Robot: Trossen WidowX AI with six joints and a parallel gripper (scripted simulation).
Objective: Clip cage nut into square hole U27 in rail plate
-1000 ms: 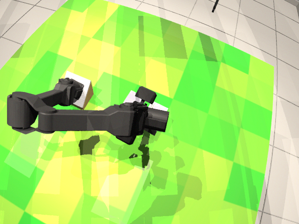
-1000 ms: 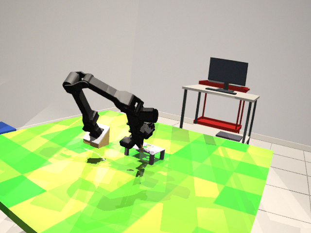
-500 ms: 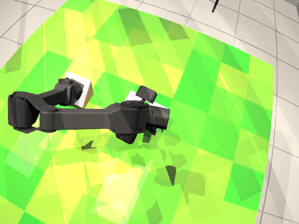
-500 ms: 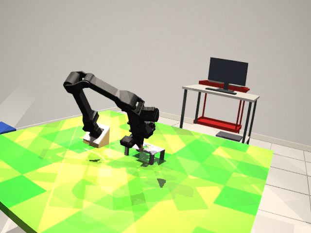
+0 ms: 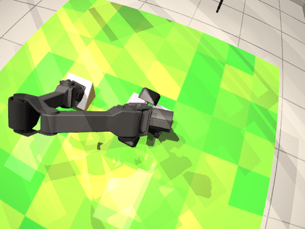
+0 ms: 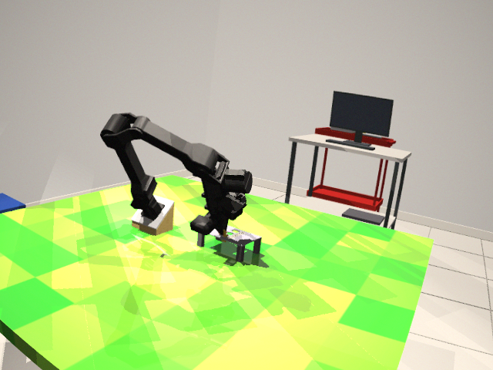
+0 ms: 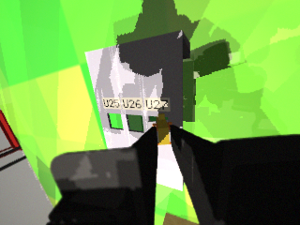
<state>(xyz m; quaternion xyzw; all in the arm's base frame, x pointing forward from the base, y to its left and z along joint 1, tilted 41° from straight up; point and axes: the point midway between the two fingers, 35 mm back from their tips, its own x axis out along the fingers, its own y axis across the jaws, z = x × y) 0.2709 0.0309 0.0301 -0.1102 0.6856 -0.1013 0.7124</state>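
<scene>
Right now my gripper tip is 10 mm above the cage nut.
</scene>
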